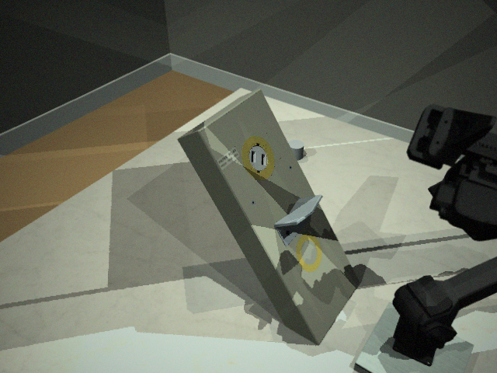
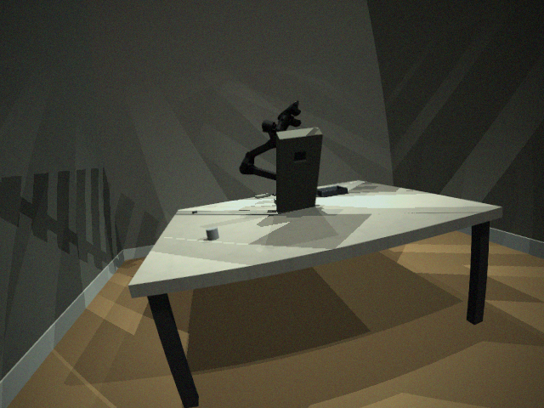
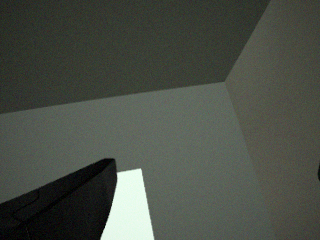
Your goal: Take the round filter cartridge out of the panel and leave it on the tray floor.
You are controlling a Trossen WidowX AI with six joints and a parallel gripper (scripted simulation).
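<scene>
My gripper tip is 380 mm short of the round grey filter cartridge, 170 mm to the left of it and 260 mm above it. From my gripper tip the other things lie so: grey bracket: 280 mm ahead, 160 mm to the right, 350 mm below; tray: 10 mm behind, 160 mm to the left, 530 mm below.
</scene>
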